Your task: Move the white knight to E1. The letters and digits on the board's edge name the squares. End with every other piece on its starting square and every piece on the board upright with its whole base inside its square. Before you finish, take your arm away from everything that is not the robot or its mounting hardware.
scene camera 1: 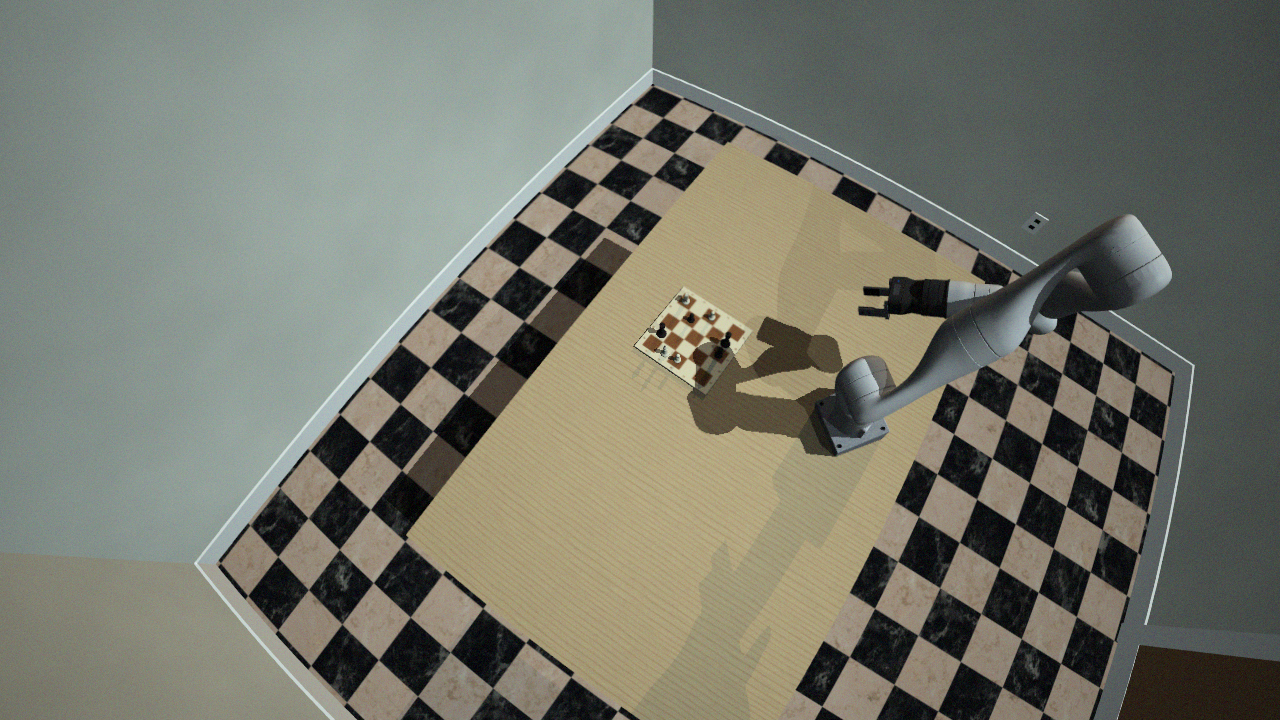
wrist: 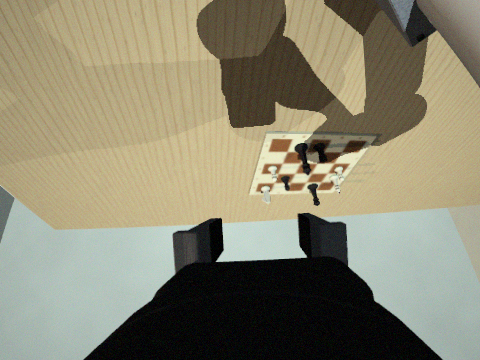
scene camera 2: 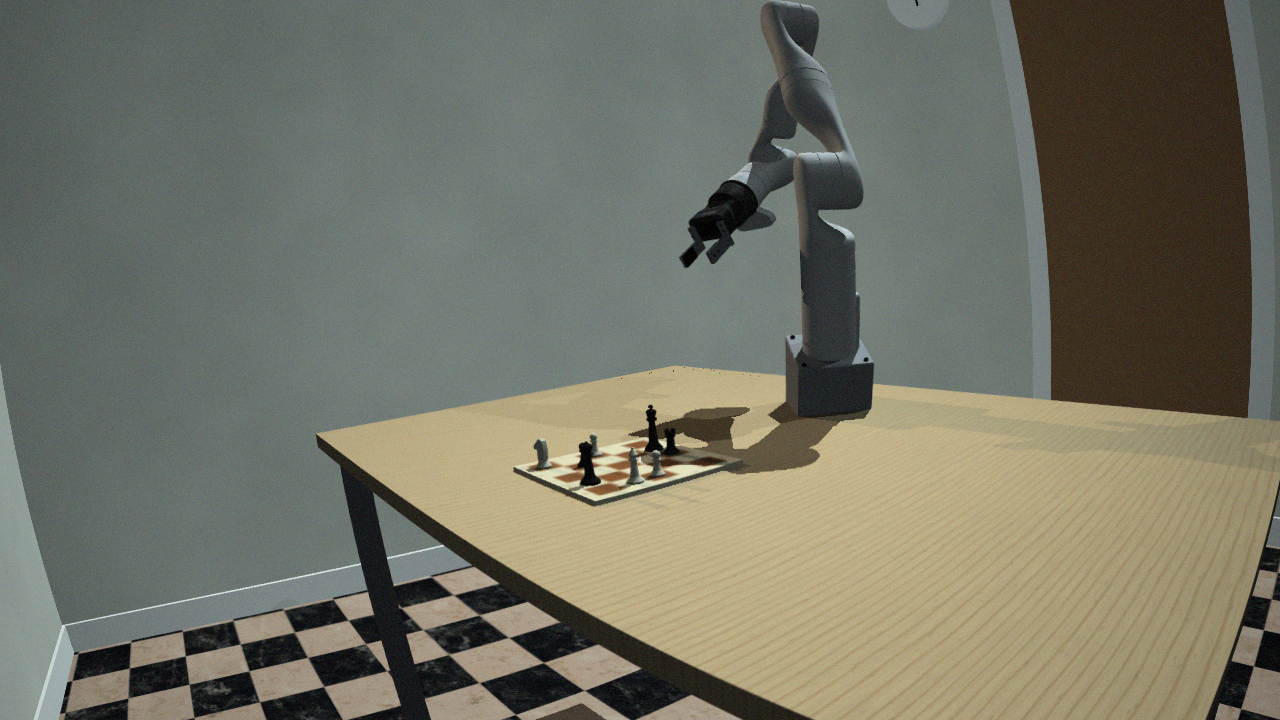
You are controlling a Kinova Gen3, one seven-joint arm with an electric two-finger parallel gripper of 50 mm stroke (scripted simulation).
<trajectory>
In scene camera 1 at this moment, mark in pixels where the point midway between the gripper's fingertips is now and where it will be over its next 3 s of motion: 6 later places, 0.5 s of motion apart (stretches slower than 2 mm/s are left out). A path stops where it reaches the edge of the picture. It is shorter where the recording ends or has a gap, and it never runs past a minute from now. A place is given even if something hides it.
My gripper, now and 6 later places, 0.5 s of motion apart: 861,300; 862,297; 860,289; 852,279; 836,268; 811,260; 784,259
</trajectory>
